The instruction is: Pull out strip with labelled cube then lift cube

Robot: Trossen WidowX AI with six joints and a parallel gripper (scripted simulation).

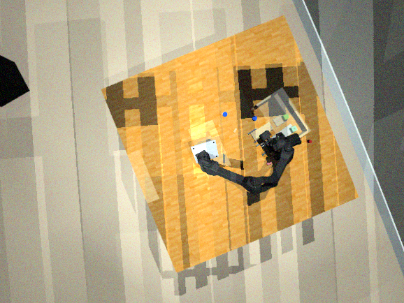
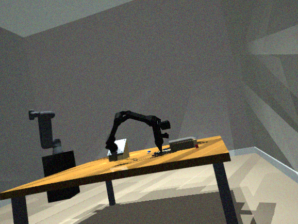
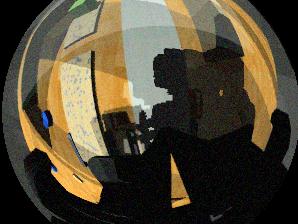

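My gripper tip is now 110 mm to the left of the pink piece and 40 mm past it. The rest, counted from my gripper tip: tan piece 190 mm to the left, 130 mm behind; then red piece 260 mm ahead, 110 mm to the right.
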